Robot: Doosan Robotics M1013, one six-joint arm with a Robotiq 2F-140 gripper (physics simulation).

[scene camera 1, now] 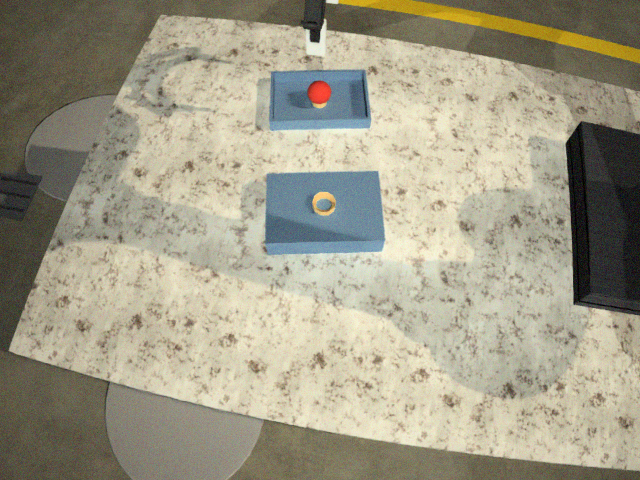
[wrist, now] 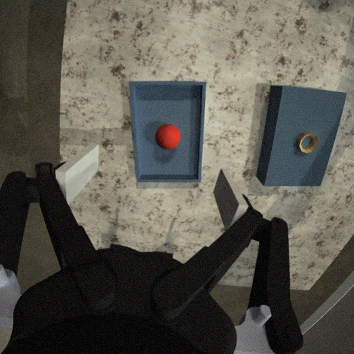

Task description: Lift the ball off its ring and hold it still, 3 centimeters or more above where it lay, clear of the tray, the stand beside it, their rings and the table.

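Frame: origin at the arm's base, x right, y ahead, z up, level; centimetres.
Seen in the pictures: gripper, between the fingertips: [scene camera 1: 323,26].
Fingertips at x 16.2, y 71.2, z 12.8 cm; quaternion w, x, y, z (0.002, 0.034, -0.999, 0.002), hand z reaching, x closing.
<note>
Pixels of each thing's middle, then the offset from my fingertips to it. "pt": a spot on its surface instead. Level surfaces: height alone.
- red ball, middle of its body: [scene camera 1: 319,92] dx -0.5, dy +0.5, dz -16.2 cm
- blue tray, middle of its body: [scene camera 1: 319,98] dx -0.5, dy +0.5, dz -18.1 cm
- empty tan ring, a spot on its surface: [scene camera 1: 314,204] pt dx -26.0, dy -4.9, dz -13.9 cm
- speckled table, height of its surface: dz -19.6 cm
A red ball [scene camera 1: 319,91] [wrist: 168,136] rests on its small ring [scene camera 1: 320,105] inside the blue tray [scene camera 1: 320,124] [wrist: 134,135]. The ring is hidden under the ball in the wrist view. The blue stand [scene camera 1: 289,188] [wrist: 290,110] is beside the tray and bears an empty tan ring [scene camera 1: 314,204] [wrist: 301,143]. My gripper [wrist: 158,168] is open, with its pads wide apart and nothing between them. In the wrist view the ball lies beyond the fingertips, between their directions. In the scene view one finger with its pale pad shows above the table behind the tray.
The speckled table [scene camera 1: 320,330] [wrist: 225,40] bears the tray and the stand. A large black block [scene camera 1: 610,217] stands at the right of the scene view. The tray's low walls surround the ball. Arm shadows fall across the table and stand.
</note>
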